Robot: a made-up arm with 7 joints. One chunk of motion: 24 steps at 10 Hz.
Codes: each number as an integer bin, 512 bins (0 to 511) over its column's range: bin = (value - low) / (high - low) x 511, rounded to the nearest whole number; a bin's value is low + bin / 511 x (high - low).
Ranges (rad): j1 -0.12..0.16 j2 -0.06..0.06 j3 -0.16..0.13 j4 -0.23..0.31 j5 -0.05..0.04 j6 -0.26..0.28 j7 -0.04..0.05
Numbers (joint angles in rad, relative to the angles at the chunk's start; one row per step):
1: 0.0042 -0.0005 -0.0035 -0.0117 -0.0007 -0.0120 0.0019
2: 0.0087 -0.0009 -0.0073 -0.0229 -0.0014 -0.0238 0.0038
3: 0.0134 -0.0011 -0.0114 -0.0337 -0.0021 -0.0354 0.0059
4: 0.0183 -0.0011 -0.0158 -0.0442 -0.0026 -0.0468 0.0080
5: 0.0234 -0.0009 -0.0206 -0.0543 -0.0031 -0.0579 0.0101
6: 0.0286 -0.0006 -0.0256 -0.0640 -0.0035 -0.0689 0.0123
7: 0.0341 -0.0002 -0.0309 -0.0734 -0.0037 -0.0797 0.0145
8: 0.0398 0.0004 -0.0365 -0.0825 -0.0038 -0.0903 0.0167
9: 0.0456 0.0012 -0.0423 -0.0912 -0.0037 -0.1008 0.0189
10: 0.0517 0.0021 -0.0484 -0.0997 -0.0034 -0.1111 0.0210
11: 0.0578 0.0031 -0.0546 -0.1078 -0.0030 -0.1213 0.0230
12: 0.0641 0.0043 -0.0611 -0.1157 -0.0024 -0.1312 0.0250
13: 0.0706 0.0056 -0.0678 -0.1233 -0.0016 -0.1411 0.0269
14: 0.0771 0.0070 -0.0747 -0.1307 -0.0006 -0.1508 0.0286
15: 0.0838 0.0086 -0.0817 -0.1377 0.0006 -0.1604 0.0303
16: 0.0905 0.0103 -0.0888 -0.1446 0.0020 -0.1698 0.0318
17: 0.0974 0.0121 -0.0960 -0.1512 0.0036 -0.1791 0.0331
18: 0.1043 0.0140 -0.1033 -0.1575 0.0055 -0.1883 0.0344
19: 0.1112 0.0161 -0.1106 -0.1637 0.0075 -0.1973 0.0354
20: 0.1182 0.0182 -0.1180 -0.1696 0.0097 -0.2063 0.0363
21: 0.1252 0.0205 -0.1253 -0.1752 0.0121 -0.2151 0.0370
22: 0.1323 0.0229 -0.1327 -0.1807 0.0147 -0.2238 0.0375
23: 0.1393 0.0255 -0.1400 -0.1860 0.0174 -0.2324 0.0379
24: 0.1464 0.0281 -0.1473 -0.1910 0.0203 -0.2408 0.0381
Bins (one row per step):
1: 227 253 276 207 280 235 238
2: 235 252 269 196 276 224 249
3: 243 251 262 186 272 213 261
4: 252 251 254 176 269 202 273
5: 262 252 246 166 266 191 284
6: 271 253 237 157 264 181 297
7: 281 255 227 148 263 171 309
8: 292 257 218 140 262 161 322
9: 302 261 207 131 263 151 334
10: 313 264 197 123 265 141 346
11: 324 269 186 116 267 131 358
12: 336 274 174 108 270 122 369
13: 348 279 162 101 275 113 380
14: 360 285 150 94 280 103 389
15: 372 292 138 87 287 94 399
16: 384 299 125 81 295 85 408
17: 397 307 113 75 304 77 415
18: 409 315 100 69 315 68 422
19: 422 324 87 63 326 59 428
20: 435 333 74 57 339 51 433
21: 447 343 61 52 353 42 437
22: 460 353 48 47 367 34 440
23: 473 364 35 42 383 26 442
24: 486 375 22 37 399 18 443

